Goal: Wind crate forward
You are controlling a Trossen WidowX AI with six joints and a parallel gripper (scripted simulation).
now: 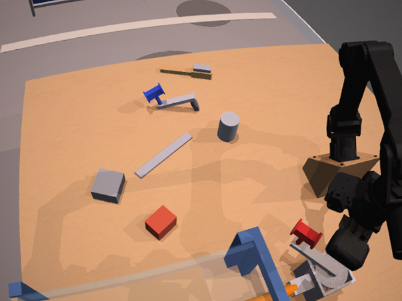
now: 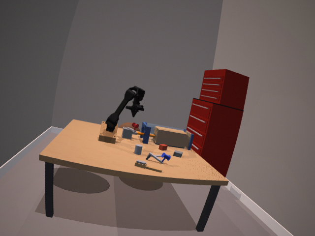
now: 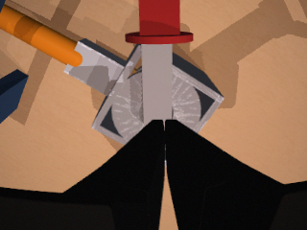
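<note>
Right now the red knob is 8 cm below my gripper tip, 4 cm to the right of it and 4 cm ahead of it. From my gripper tip the other things lie so: red-gripped winch handle (11 cm below, 1 cm to the right, 1 cm ahead); blue steel frame (13 cm ahead, 11 cm below, 6 cm to the left); grey winch (18 cm below, 4 cm behind, 3 cm to the left).
</note>
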